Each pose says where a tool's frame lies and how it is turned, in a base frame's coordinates. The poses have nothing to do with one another.
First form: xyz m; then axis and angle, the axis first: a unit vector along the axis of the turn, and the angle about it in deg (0 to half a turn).
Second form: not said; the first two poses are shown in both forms.
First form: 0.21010 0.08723 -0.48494 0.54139 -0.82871 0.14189 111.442
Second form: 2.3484 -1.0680 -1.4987 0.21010 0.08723 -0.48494
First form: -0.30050 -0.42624 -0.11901 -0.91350 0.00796 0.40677 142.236
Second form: -2.2996 0.7345 0.3237 -0.30050 -0.42624 -0.11901
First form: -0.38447 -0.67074 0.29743 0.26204 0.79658 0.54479 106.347
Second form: 1.4490 0.6205 1.8109 -0.38447 -0.67074 0.29743
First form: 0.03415 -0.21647 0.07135 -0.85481 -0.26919 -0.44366 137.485
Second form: -2.3888 -0.9986 0.1856 0.03415 -0.21647 0.07135
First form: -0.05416 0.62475 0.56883 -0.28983 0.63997 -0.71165 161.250
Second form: -1.5309 -0.1971 -2.4962 -0.05416 0.62475 0.56883
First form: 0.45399 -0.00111 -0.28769 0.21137 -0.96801 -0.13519 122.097
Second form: 2.4956 -0.8888 -2.3956 0.45399 -0.00111 -0.28769
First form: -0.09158 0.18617 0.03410 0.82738 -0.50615 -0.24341 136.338
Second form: 2.2412 -0.0024 -1.0969 -0.09158 0.18617 0.03410
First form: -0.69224 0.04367 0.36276 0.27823 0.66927 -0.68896 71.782
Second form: -0.0822 0.8749 -0.9635 -0.69224 0.04367 0.36276
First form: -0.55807 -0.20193 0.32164 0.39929 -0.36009 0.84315 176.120
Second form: -0.9409 -0.7711 -2.8148 -0.55807 -0.20193 0.32164
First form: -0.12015 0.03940 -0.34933 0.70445 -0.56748 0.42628 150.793
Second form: -2.9391 -0.9960 -1.4666 -0.12015 0.03940 -0.34933
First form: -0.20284 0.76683 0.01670 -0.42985 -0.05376 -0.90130 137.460
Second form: -0.2972 -0.7884 -2.2018 -0.20284 0.76683 0.01670
